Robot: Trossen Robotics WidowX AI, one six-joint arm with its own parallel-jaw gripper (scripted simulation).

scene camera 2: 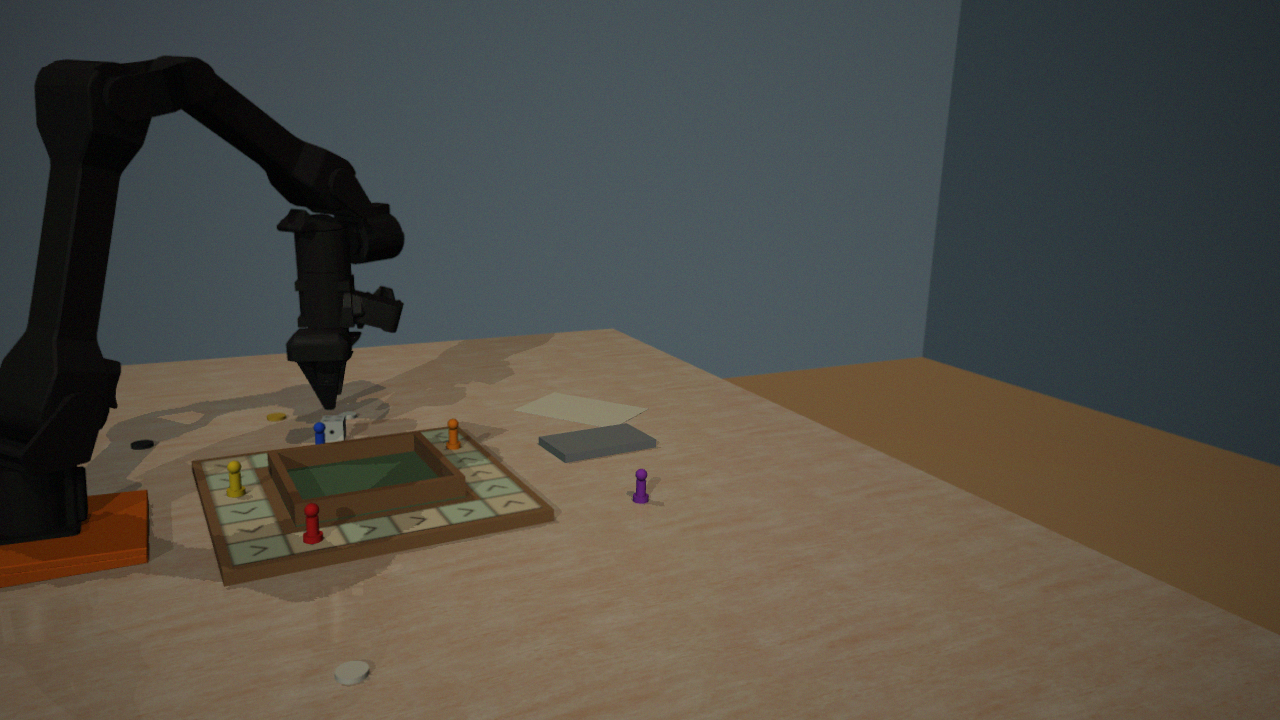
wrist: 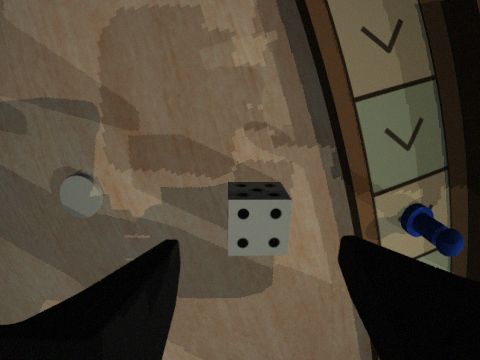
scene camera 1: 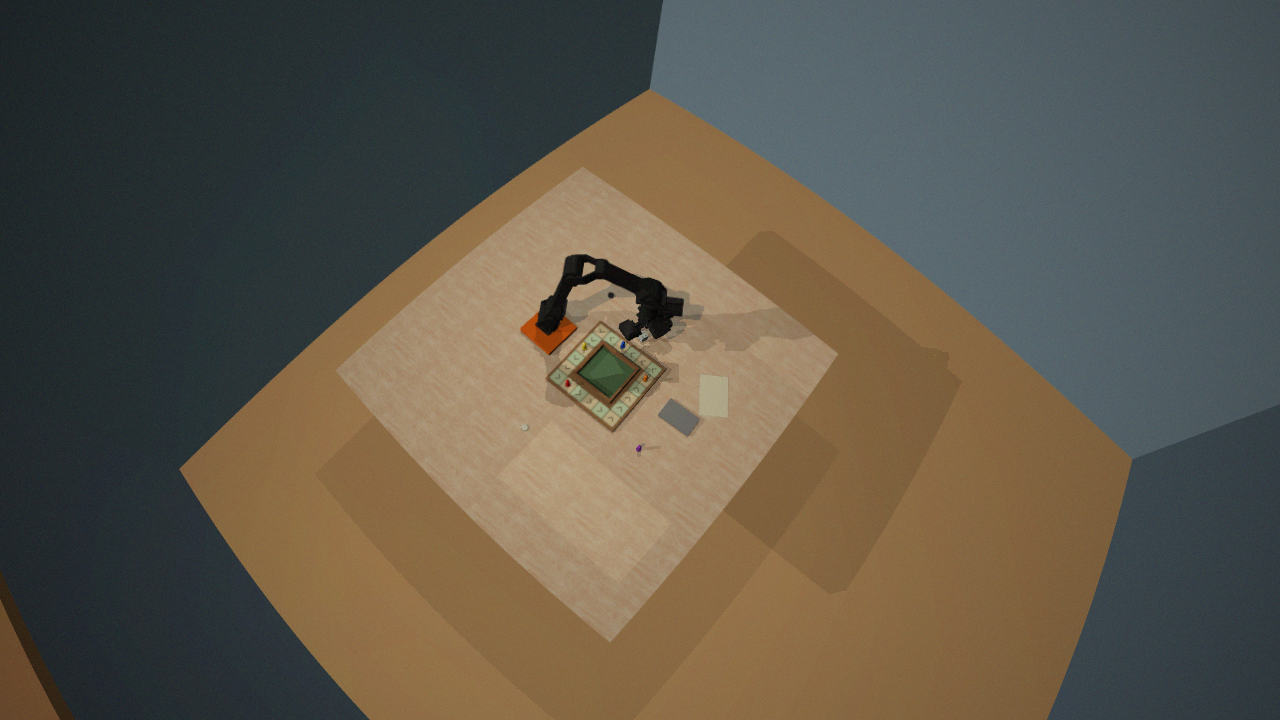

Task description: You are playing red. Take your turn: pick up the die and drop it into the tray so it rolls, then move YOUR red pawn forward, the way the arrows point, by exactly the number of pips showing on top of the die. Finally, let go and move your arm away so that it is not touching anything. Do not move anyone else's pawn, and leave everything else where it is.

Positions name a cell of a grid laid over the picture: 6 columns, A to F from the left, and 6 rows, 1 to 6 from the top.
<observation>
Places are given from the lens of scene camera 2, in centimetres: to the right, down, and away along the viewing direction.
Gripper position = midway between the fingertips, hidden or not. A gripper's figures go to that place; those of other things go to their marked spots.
my gripper (scene camera 2: B4): -36, 5, 110
grey slab (scene camera 2: C4): -7, 10, 108
paper sheet (scene camera 2: C4): -8, 7, 125
green tray (scene camera 2: B4): -31, 12, 95
The marked spots on the green tray and the paper sheet are 38 cm apart.
</observation>
